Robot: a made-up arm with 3 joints. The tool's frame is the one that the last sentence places.
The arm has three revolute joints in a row. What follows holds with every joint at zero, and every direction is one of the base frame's. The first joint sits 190 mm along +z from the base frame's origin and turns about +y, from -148.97 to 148.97 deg. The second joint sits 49 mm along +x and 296 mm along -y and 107 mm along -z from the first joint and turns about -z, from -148.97 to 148.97 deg. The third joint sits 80 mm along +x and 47 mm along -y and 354 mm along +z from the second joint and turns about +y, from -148.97 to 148.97 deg. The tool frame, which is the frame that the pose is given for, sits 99 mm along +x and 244 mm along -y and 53 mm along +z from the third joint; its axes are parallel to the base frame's.
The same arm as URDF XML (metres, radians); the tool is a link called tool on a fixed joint. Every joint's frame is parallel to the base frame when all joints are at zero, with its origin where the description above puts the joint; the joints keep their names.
<robot name="arm">
  <joint name="tool_joint" type="fixed">
    <parent link="link3"/>
    <child link="tool"/>
    <origin xyz="0.099 -0.244 0.053"/>
  </joint>
  <joint name="joint 3" type="revolute">
    <parent link="link2"/>
    <child link="link3"/>
    <origin xyz="0.08 -0.047 0.354"/>
    <axis xyz="0 1 0"/>
    <limit lower="-2.6" upper="2.6"/>
  </joint>
  <joint name="joint 2" type="revolute">
    <parent link="link1"/>
    <child link="link2"/>
    <origin xyz="0.049 -0.296 -0.107"/>
    <axis xyz="0 0 -1"/>
    <limit lower="-2.6" upper="2.6"/>
  </joint>
  <joint name="joint 1" type="revolute">
    <parent link="base"/>
    <child link="link1"/>
    <origin xyz="0 0 0.19"/>
    <axis xyz="0 1 0"/>
    <limit lower="-2.6" upper="2.6"/>
  </joint>
  <link name="base"/>
  <link name="link1"/>
  <link name="link2"/>
  <link name="link3"/>
  <link name="tool"/>
</robot>

